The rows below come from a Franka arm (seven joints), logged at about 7 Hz.
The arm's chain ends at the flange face. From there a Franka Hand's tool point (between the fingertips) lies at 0.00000 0.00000 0.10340 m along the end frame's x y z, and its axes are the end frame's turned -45 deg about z.
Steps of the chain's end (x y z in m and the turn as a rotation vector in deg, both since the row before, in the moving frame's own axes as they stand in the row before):
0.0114 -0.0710 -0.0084 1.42 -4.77 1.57
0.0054 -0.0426 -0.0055 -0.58 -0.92 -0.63
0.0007 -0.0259 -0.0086 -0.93 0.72 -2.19
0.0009 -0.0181 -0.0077 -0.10 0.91 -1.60
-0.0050 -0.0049 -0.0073 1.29 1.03 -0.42
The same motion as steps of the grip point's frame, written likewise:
0.0541 -0.0501 -0.0088 4.38 -2.37 1.57
0.0320 -0.0267 -0.0055 0.24 -1.06 -0.63
0.0186 -0.0157 -0.0086 -1.17 -0.15 -2.19
0.0145 -0.0109 -0.0077 -0.71 0.57 -1.60
0.0029 -0.0073 -0.0073 0.18 1.64 -0.42

